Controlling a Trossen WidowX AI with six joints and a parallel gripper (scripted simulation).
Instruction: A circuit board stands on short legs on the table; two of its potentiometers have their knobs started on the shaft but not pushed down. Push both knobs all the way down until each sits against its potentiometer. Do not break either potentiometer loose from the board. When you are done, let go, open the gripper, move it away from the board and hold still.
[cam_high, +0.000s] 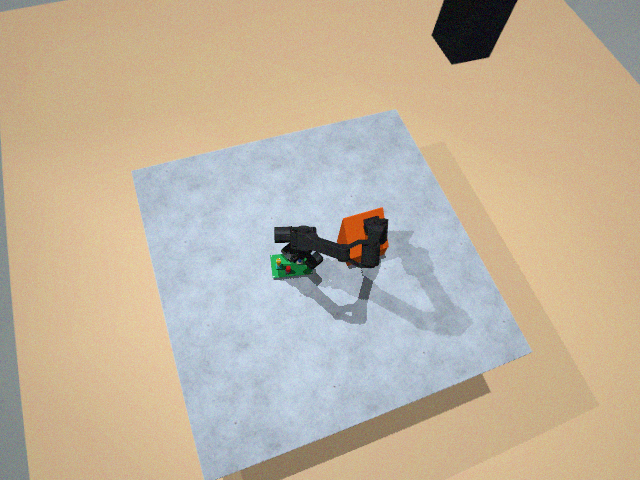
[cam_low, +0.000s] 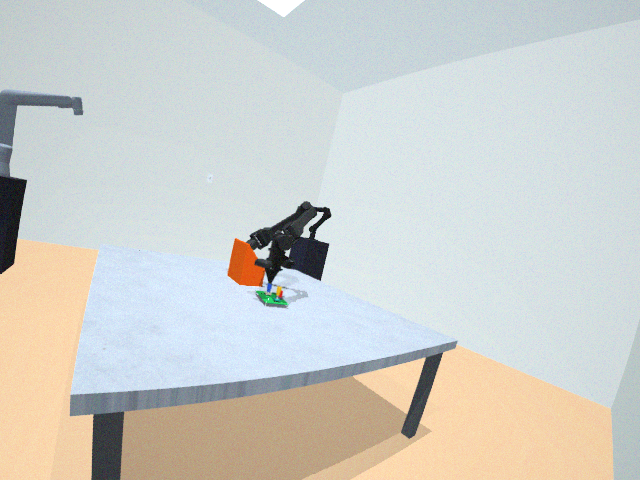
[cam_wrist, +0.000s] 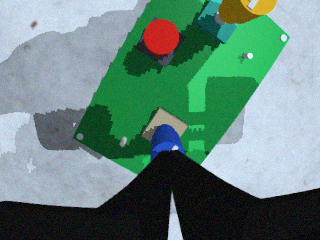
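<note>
My gripper tip is 1 cm above the blue knob. From my gripper tip the other things lie so: yellow knob (9 cm ahead).
</note>
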